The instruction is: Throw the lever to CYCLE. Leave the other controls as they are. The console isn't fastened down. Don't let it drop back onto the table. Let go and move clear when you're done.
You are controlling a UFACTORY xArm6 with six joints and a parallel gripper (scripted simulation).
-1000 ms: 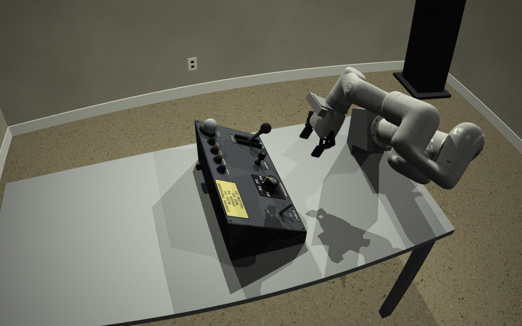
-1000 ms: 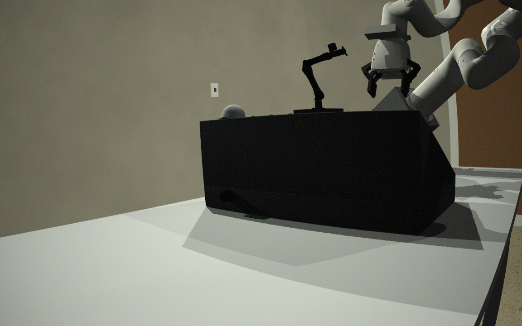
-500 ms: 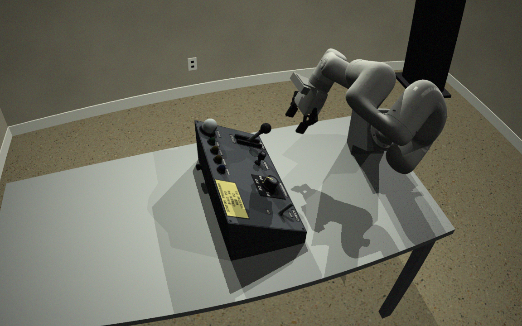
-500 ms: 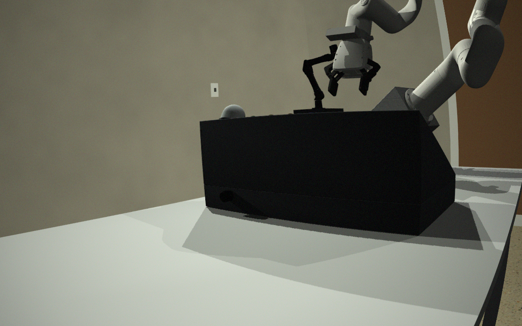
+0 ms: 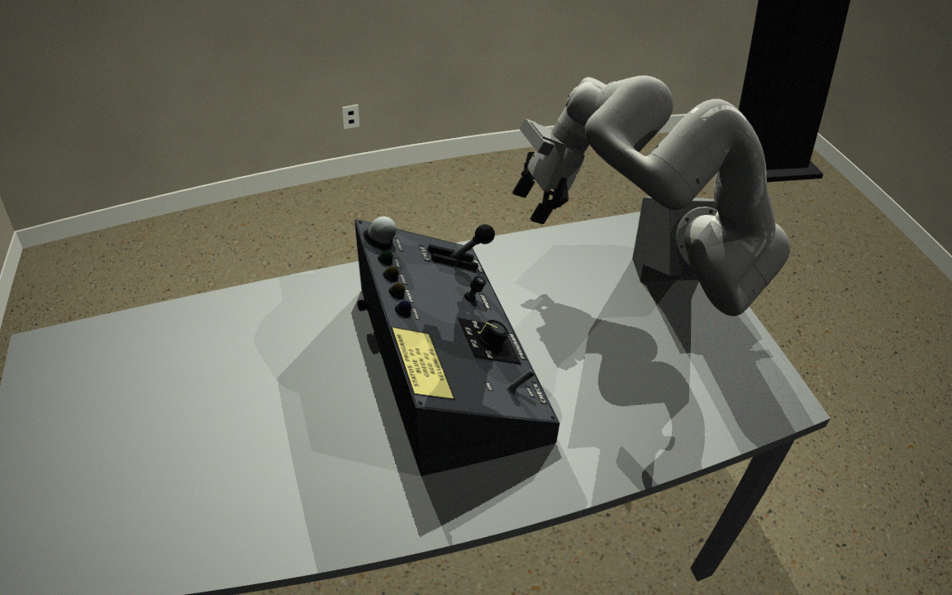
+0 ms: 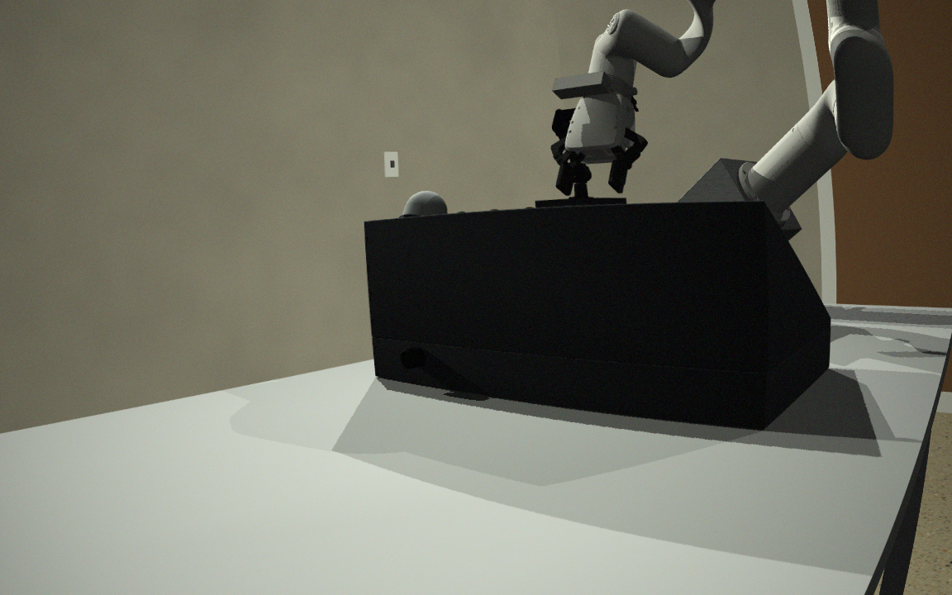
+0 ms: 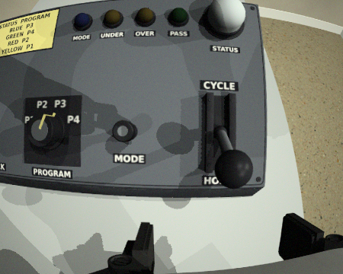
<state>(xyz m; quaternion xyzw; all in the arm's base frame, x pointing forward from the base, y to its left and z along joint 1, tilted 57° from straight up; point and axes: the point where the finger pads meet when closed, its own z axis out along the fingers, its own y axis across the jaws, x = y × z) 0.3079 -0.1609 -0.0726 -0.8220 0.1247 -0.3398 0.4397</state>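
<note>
My gripper is now 130 mm short of the mode button, 100 mm to the right of it and 110 mm above it. From my hand the other things lie so: check toggle (110 mm ahead, 340 mm to the left, 120 mm below); dark console (160 mm ahead, 160 mm to the left, 130 mm below); program dial (130 mm ahead, 210 mm to the left, 110 mm below).
</note>
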